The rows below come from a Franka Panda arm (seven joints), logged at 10 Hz.
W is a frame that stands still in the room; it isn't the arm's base.
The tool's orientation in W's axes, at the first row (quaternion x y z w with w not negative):
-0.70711 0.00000 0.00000 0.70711
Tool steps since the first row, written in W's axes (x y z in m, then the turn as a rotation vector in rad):
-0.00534 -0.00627 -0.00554 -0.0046 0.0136 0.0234
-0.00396 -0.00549 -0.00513 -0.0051 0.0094 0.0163
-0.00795 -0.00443 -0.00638 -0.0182 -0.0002 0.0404
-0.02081 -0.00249 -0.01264 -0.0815 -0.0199 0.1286
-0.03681 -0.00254 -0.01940 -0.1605 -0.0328 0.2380
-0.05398 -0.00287 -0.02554 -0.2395 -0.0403 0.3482
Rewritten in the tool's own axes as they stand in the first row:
-0.00534 0.00554 -0.00627 -0.0046 -0.0234 0.0136
-0.00396 0.00513 -0.00549 -0.0051 -0.0163 0.0094
-0.00795 0.00638 -0.00443 -0.0182 -0.0404 -0.0002
-0.02081 0.01264 -0.00249 -0.0815 -0.1286 -0.0199
-0.03681 0.01940 -0.00254 -0.1605 -0.2380 -0.0328
-0.05398 0.02554 -0.00287 -0.2395 -0.3482 -0.0403

